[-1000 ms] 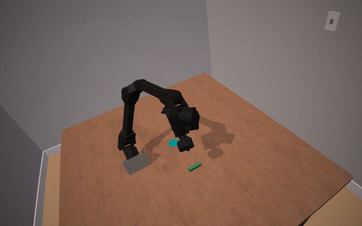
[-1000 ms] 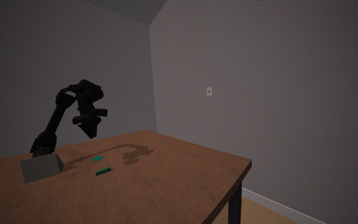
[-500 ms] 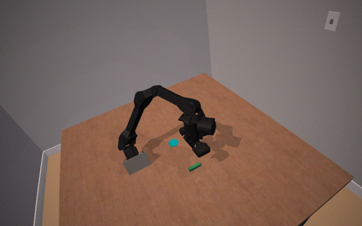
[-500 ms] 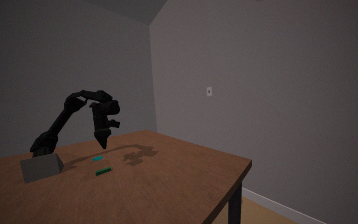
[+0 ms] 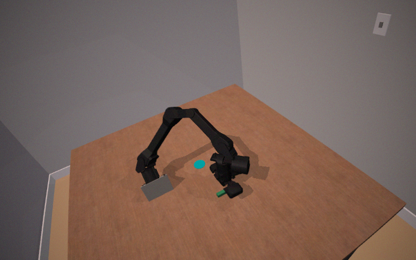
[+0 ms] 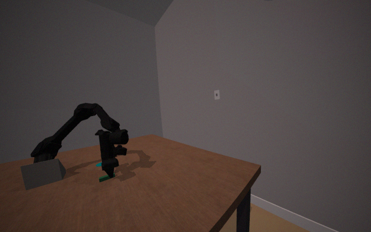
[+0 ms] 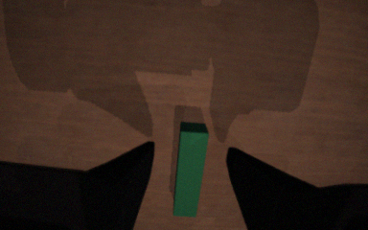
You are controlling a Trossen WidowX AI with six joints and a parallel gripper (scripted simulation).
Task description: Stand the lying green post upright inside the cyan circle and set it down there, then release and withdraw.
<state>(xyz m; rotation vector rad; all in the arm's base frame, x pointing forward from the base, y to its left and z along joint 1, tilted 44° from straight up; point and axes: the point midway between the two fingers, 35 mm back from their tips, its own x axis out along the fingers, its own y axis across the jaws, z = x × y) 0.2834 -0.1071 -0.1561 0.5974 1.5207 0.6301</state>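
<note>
My gripper tip is now 4 cm past the cyan circle, 22 cm to the right of it and 1 cm above it. From my gripper tip the other things lie so: green post (2 cm behind).
</note>
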